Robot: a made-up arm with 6 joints. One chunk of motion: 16 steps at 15 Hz.
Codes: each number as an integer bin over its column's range. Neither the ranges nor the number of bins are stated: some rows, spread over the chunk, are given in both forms.
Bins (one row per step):
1: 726 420 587 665 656 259
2: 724 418 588 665 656 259
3: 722 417 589 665 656 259
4: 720 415 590 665 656 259
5: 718 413 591 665 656 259
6: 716 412 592 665 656 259
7: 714 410 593 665 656 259
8: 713 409 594 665 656 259
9: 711 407 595 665 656 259
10: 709 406 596 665 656 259
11: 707 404 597 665 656 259
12: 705 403 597 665 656 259
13: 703 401 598 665 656 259
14: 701 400 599 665 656 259
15: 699 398 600 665 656 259
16: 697 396 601 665 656 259
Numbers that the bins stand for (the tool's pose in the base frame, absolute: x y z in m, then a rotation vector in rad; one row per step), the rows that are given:
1: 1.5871 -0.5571 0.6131 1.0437 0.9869 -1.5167
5: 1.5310 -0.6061 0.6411 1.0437 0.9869 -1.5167
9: 1.4820 -0.6481 0.6692 1.0437 0.9869 -1.5167
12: 1.4399 -0.6762 0.6832 1.0437 0.9869 -1.5167
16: 1.3839 -0.7252 0.7112 1.0437 0.9869 -1.5167
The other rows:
2: 1.5731 -0.5711 0.6201 1.0437 0.9869 -1.5167
3: 1.5591 -0.5781 0.6271 1.0437 0.9869 -1.5167
4: 1.5450 -0.5921 0.6341 1.0437 0.9869 -1.5167
6: 1.5170 -0.6131 0.6481 1.0437 0.9869 -1.5167
7: 1.5030 -0.6271 0.6552 1.0437 0.9869 -1.5167
8: 1.4960 -0.6341 0.6622 1.0437 0.9869 -1.5167
10: 1.4680 -0.6552 0.6762 1.0437 0.9869 -1.5167
11: 1.4540 -0.6692 0.6832 1.0437 0.9869 -1.5167
13: 1.4259 -0.6902 0.6902 1.0437 0.9869 -1.5167
14: 1.4119 -0.6972 0.6972 1.0437 0.9869 -1.5167
15: 1.3979 -0.7112 0.7042 1.0437 0.9869 -1.5167

